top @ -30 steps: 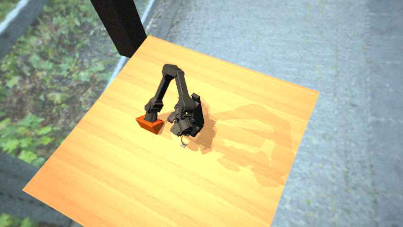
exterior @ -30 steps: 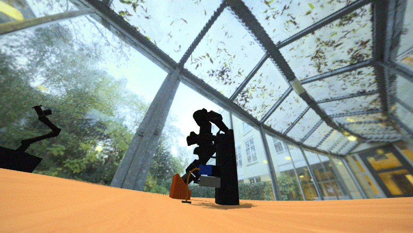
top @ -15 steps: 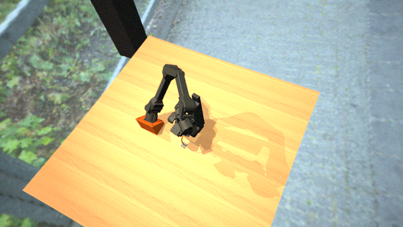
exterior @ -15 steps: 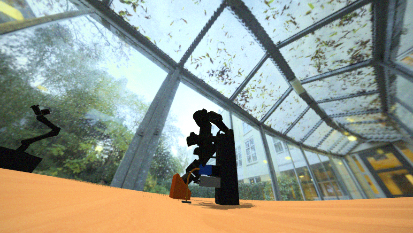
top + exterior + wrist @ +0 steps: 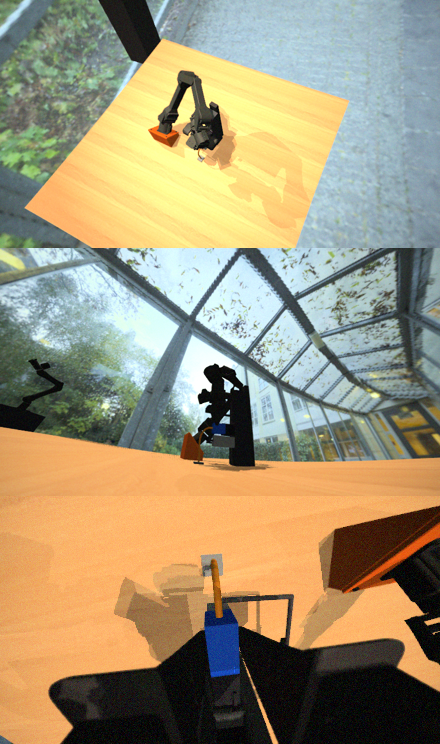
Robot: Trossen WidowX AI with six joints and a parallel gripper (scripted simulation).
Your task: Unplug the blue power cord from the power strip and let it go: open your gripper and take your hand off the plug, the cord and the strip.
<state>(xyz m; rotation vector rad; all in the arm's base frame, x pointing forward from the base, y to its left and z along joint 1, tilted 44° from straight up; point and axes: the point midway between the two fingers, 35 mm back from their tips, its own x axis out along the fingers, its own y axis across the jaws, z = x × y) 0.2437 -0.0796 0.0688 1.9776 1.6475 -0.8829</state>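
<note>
Now: the blue plug 3 cm to the left of my gripper tip. From my gripper tip the other things lie so: black power strip (10 cm to the left, 2 cm ahead, 2 cm above).
</note>
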